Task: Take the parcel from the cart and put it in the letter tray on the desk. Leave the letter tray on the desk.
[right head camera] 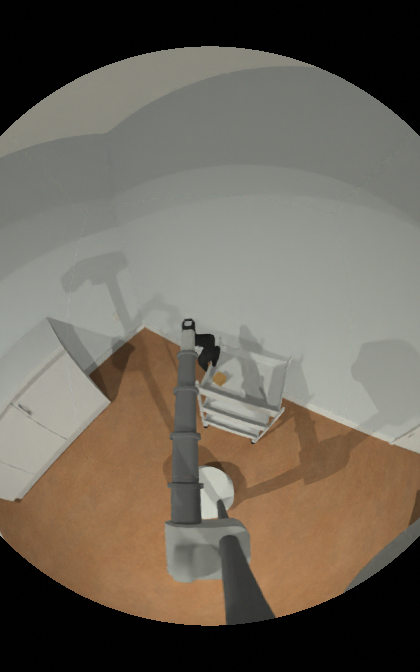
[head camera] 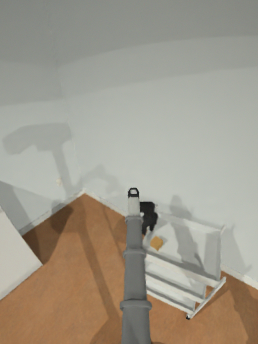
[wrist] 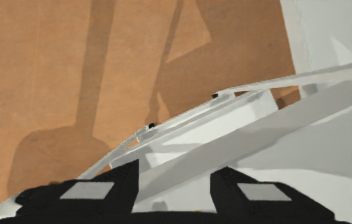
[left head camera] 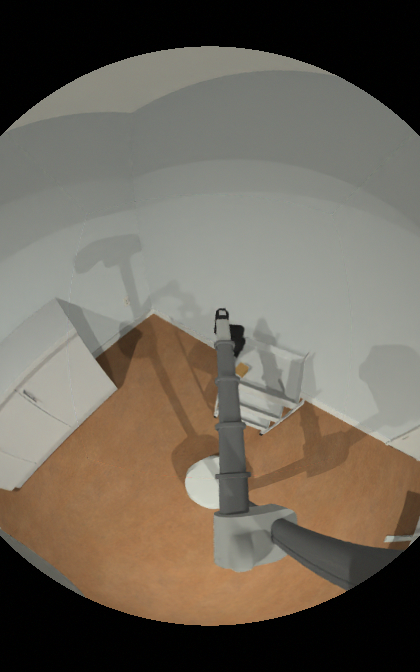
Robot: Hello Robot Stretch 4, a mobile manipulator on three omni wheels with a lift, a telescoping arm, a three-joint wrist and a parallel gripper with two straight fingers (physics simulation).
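Places are measured from the robot's base along level axes (x left, y back, z up), in millimetres.
Pixels of known places: gripper, between the fingertips: [head camera: 147, 232] [wrist: 174, 176].
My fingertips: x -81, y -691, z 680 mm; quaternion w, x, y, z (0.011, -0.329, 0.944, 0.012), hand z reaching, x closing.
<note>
Behind a point stands the place of what it marks.
The small orange-brown parcel [head camera: 156, 243] @(x -129, y -612, z 685 mm) [left head camera: 242, 370] [right head camera: 219, 378] is at the near left corner of the top shelf of the white cart [head camera: 182, 267] @(x -263, y -491, z 634 mm) [left head camera: 270, 392] [right head camera: 240, 400] [wrist: 200, 155] @(x -90, y -714, z 663 mm). My black gripper [head camera: 148, 231] @(x -81, y -691, z 680 mm) [left head camera: 236, 353] [right head camera: 208, 366] [wrist: 174, 176] @(x -81, y -691, z 680 mm) points down at that corner. Its fingers stand well apart and appear shut on the parcel, though the head views do not show the contact clearly. In the wrist view the gripper body hides nearly all of the parcel. The desk and the letter tray cannot be made out in these views.
The cart stands close to the wall and has lower shelves. A white cabinet [head camera: 15, 260] @(x 969, y -644, z 332 mm) [left head camera: 42, 420] [right head camera: 40, 420] stands at the left. A round white object [left head camera: 201, 482] [right head camera: 216, 492] is on the floor under my extended arm [head camera: 135, 280] @(x 0, y -284, z 1021 mm) [left head camera: 231, 445] [right head camera: 185, 455].
</note>
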